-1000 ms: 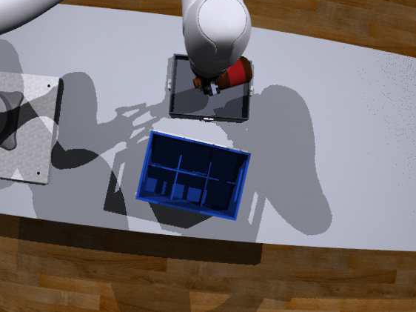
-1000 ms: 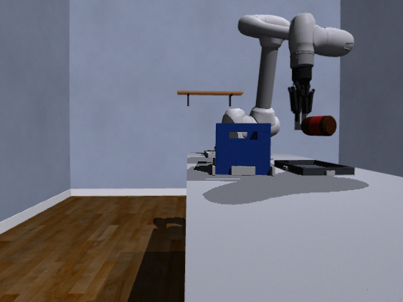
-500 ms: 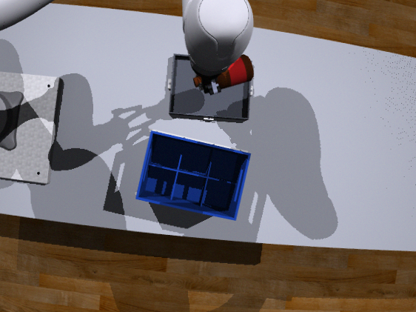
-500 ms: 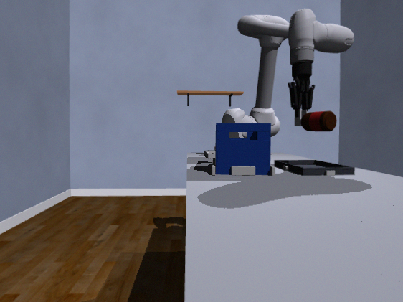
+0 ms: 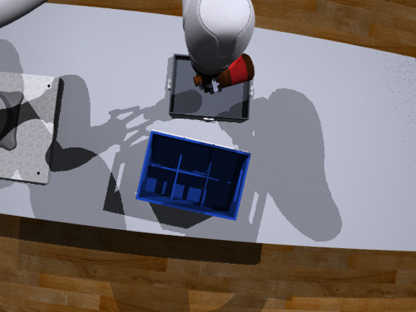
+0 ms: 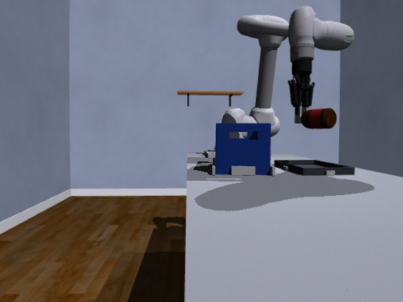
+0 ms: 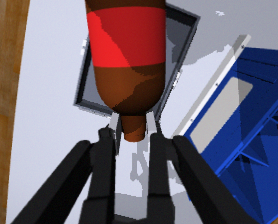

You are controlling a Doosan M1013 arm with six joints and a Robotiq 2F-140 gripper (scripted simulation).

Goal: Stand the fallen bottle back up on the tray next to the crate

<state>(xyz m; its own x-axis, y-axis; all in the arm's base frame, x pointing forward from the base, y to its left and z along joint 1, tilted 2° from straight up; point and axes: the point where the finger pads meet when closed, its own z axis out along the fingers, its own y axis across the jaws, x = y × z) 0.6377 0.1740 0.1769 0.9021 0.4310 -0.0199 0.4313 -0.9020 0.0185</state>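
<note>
Now: the bottle 50 mm ahead of my hand, 20 mm to the left of it and 20 mm below it. The rest, counted from my hand: blue crate 10 mm ahead, 250 mm to the right, 130 mm below; then dark tray 40 mm ahead, 20 mm to the left, 200 mm below.
</note>
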